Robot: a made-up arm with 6 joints. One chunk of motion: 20 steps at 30 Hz.
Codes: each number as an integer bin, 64 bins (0 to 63) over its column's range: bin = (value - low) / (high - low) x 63, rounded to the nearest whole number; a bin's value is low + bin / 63 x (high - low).
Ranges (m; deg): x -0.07..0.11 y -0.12..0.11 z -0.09..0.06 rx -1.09..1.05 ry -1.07..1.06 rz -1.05..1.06
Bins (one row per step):
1: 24 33 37 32 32 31
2: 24 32 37 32 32 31
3: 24 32 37 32 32 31
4: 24 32 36 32 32 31
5: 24 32 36 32 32 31
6: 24 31 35 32 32 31
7: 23 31 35 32 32 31
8: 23 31 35 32 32 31
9: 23 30 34 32 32 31
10: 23 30 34 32 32 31
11: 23 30 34 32 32 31
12: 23 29 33 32 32 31
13: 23 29 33 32 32 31
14: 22 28 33 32 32 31
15: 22 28 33 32 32 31
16: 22 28 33 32 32 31
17: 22 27 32 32 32 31
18: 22 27 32 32 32 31
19: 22 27 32 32 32 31
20: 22 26 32 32 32 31
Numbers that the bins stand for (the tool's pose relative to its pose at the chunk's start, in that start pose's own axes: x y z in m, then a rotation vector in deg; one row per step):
1: -0.0014 0.0005 -0.0019 0.00 0.01 -0.01
2: -0.0014 -0.0032 -0.0019 0.00 0.01 -0.01
3: -0.0014 -0.0032 -0.0019 0.00 0.01 -0.01
4: -0.0014 -0.0032 -0.0043 0.00 0.01 -0.01
5: -0.0014 -0.0032 -0.0043 0.00 0.01 -0.01
6: -0.0014 -0.0068 -0.0067 0.00 0.01 -0.01
7: -0.0043 -0.0068 -0.0067 0.00 0.01 -0.01
8: -0.0043 -0.0068 -0.0067 0.00 0.01 -0.01
9: -0.0043 -0.0105 -0.0090 0.00 0.01 -0.01
10: -0.0043 -0.0105 -0.0090 0.00 0.01 -0.01
11: -0.0043 -0.0105 -0.0090 0.00 0.01 -0.01
12: -0.0043 -0.0141 -0.0114 0.00 0.01 -0.01
13: -0.0043 -0.0141 -0.0114 0.00 0.01 -0.01
14: -0.0071 -0.0178 -0.0114 0.00 0.01 -0.01
15: -0.0071 -0.0178 -0.0114 0.00 0.01 -0.01
16: -0.0071 -0.0178 -0.0114 0.00 0.01 -0.01
17: -0.0071 -0.0214 -0.0138 0.00 0.01 -0.01
18: -0.0071 -0.0214 -0.0138 0.00 0.01 -0.01
19: -0.0071 -0.0214 -0.0138 0.00 0.01 -0.01
20: -0.0071 -0.0251 -0.0138 0.00 0.01 -0.01

